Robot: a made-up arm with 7 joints. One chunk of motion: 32 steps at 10 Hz.
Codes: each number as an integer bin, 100 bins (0 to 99) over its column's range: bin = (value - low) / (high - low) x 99, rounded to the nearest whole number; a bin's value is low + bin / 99 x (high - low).
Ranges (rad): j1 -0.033..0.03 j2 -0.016..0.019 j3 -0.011..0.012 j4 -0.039..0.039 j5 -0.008..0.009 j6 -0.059..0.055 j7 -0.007..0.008
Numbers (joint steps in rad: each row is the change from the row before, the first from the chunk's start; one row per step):
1: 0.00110 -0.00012 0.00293 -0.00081 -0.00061 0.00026 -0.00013
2: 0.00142 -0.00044 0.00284 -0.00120 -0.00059 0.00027 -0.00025
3: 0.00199 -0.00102 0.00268 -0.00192 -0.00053 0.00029 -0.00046
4: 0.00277 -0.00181 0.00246 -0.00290 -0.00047 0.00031 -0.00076
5: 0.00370 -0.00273 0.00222 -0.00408 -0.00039 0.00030 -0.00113
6: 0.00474 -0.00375 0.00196 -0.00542 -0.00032 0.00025 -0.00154
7: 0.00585 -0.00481 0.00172 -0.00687 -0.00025 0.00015 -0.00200
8: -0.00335 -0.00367 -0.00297 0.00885 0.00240 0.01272 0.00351
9: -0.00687 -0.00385 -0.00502 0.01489 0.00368 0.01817 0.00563
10: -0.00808 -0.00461 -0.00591 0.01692 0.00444 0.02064 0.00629
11: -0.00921 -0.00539 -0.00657 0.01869 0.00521 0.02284 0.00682
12: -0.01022 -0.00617 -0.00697 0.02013 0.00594 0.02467 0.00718
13: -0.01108 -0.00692 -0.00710 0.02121 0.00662 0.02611 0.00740
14: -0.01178 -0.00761 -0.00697 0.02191 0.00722 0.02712 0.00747
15: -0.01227 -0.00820 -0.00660 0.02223 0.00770 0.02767 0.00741
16: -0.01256 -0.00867 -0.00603 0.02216 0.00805 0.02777 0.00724
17: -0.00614 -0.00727 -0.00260 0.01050 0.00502 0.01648 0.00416
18: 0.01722 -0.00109 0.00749 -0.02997 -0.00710 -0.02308 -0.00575
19: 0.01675 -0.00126 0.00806 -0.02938 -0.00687 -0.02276 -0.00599
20: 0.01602 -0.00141 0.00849 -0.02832 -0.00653 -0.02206 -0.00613
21: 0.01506 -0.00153 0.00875 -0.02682 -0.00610 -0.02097 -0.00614
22: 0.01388 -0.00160 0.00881 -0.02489 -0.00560 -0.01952 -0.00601
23: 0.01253 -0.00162 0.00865 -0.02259 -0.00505 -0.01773 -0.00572
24: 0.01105 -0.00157 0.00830 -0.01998 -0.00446 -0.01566 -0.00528
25: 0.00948 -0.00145 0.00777 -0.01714 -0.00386 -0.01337 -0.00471
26: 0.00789 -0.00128 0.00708 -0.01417 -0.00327 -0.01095 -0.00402
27: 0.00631 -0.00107 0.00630 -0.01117 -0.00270 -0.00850 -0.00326
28: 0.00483 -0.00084 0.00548 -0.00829 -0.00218 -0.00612 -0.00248
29: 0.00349 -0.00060 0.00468 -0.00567 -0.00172 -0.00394 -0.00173
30: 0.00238 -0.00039 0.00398 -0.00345 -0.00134 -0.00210 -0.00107
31: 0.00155 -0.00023 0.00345 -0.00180 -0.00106 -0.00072 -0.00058
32: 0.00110 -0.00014 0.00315 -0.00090 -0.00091 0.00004 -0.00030
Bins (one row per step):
1: 54 45 60 48 43 51 45
2: 54 44 60 48 43 51 45
3: 55 42 59 47 44 51 43
4: 56 40 58 46 44 52 41
5: 58 38 57 44 44 51 39
6: 59 35 56 43 45 51 36
7: 61 32 55 41 45 51 33
8: 47 35 35 61 61 62 69
9: 41 34 26 68 68 67 83
10: 39 32 22 71 72 69 88
11: 37 30 19 73 77 71 91
12: 36 28 17 75 81 73 94
13: 34 26 17 76 85 74 95
14: 33 24 17 77 89 75 96
15: 33 22 19 78 91 75 95
16: 32 21 21 78 93 75 94
17: 42 25 36 63 76 66 74
18: 79 42 80 11 5 31 8
19: 78 42 82 12 7 31 7
20: 77 41 84 14 9 32 6
21: 76 41 85 15 11 33 6
22: 74 41 85 18 14 34 7
23: 72 41 85 21 17 36 8
24: 69 41 83 24 21 38 11
25: 67 41 81 28 24 40 15
26: 64 42 78 32 28 42 20
27: 62 42 74 35 31 44 25
28: 59 43 71 39 34 46 30
29: 57 44 67 42 37 48 35
30: 56 44 64 45 39 49 39
31: 54 45 62 47 40 51 42
32: 54 45 61 48 41 51 44

